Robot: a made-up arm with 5 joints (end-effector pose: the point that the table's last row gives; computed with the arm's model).
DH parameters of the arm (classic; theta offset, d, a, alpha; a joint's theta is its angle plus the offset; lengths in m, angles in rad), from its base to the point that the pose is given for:
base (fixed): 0 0 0 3.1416
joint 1: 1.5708 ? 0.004 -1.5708
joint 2: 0 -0.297 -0.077 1.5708
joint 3: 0 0.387 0.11 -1.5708
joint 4: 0 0.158 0.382 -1.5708
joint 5: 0.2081 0 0.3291 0
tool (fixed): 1.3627 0.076 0 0
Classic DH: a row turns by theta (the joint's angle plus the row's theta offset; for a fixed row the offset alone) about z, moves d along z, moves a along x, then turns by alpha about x.
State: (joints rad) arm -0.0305 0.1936 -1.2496 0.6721 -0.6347
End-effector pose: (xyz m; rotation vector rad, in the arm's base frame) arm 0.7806 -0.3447 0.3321 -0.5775 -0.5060 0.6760
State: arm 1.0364 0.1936 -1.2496 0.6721 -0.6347
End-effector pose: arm 0.0750 -0.8500 0.3321 -0.7431 -0.1399 -0.3394
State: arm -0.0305 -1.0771 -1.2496 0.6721 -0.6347
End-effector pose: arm 0.7777 -0.2507 -0.1358 0.6289 -0.7758 0.2546
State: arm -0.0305 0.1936 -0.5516 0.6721 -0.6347
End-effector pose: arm 0.3757 -0.5480 0.3696 -0.7426 -0.3972 -0.0150
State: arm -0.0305 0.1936 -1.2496 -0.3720 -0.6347
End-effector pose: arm 0.9536 -0.5214 -0.3056 0.0306 0.3632 0.6043
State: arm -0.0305 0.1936 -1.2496 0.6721 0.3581
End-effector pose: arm 0.8541 -0.0485 0.2607 -0.8262 -0.1874 1.6138
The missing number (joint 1, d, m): -0.162
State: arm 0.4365 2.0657 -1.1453 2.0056 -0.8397
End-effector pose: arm 0.0368 0.2196 0.2125 -2.2936 -0.4172 2.0458
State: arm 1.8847 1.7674 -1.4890 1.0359 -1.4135
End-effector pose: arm -0.0234 -0.5783 0.5494 -1.4901 0.9305 -0.3974
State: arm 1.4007 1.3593 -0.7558 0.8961 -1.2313
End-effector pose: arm 0.0214 -0.2493 0.6825 -2.0529 0.3847 -0.7303
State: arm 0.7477 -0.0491 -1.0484 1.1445 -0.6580
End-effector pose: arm 0.0665 -0.5536 0.4069 -0.9817 -0.5530 -0.3432
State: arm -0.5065 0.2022 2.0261 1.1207 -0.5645
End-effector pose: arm -0.1526 0.5015 0.3294 -1.1953 0.3994 -1.9580
